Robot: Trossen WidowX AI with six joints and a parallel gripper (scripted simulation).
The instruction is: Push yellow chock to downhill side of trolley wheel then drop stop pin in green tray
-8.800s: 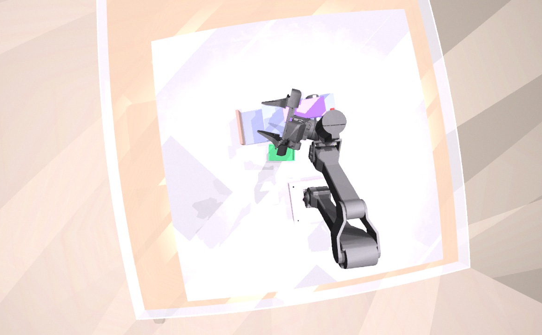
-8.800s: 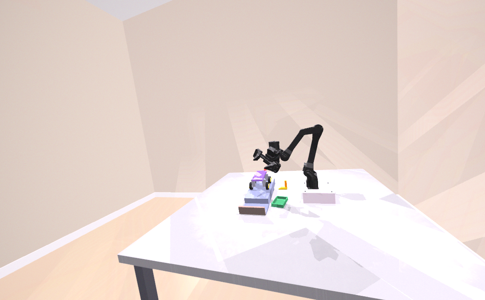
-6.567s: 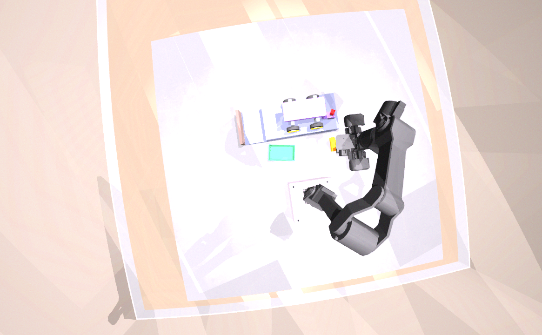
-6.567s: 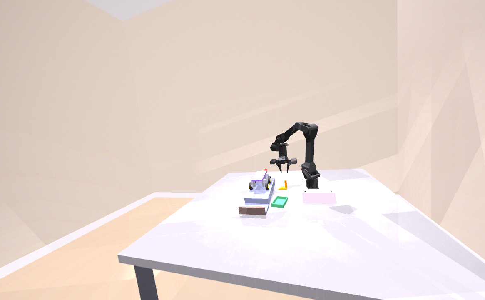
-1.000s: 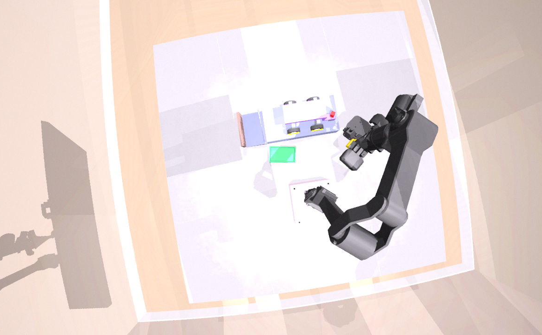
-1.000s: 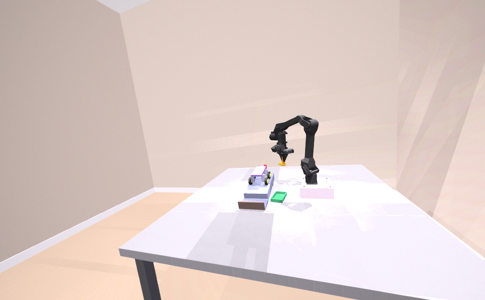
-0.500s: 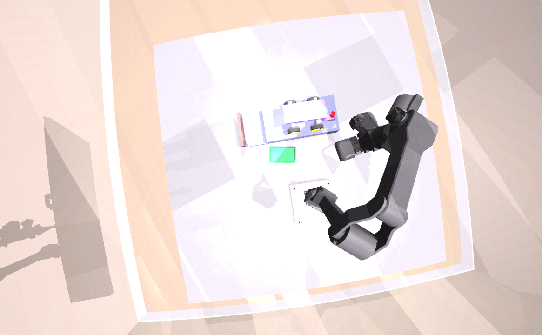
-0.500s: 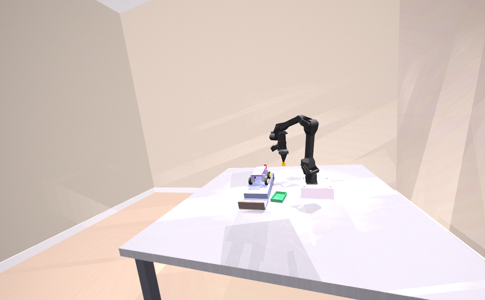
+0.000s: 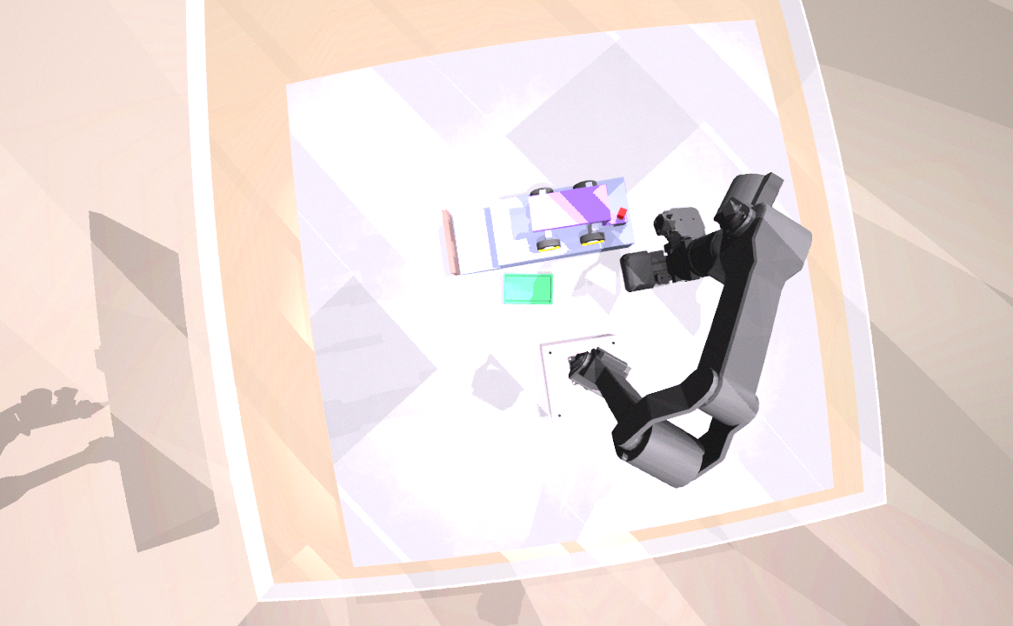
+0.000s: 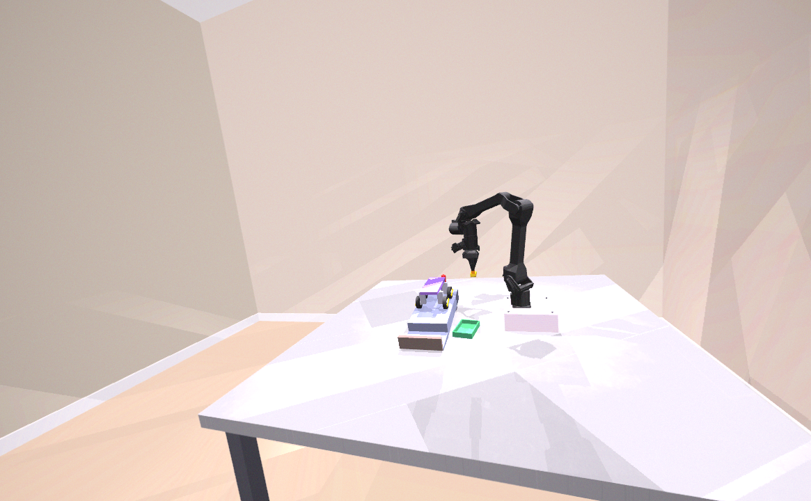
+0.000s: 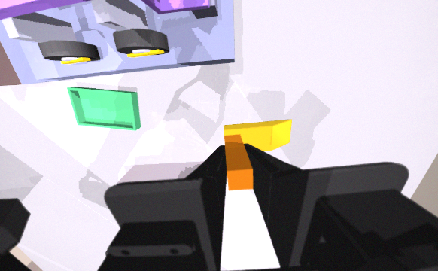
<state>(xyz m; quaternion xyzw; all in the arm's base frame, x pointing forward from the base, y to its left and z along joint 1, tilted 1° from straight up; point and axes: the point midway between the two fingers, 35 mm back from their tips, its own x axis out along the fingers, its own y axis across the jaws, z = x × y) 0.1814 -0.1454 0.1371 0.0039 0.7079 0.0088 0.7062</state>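
Right now my gripper tip is 13 cm short of the red-headed stop pin, 5 cm above it and 3 cm to the right of it. Also, from my gripper tip: purple trolley 15 cm ahead, 13 cm to the left, 6 cm below; green tray 23 cm to the left, 18 cm below, 2 cm ahead; yellow chock 2 cm to the right, 1 cm below.
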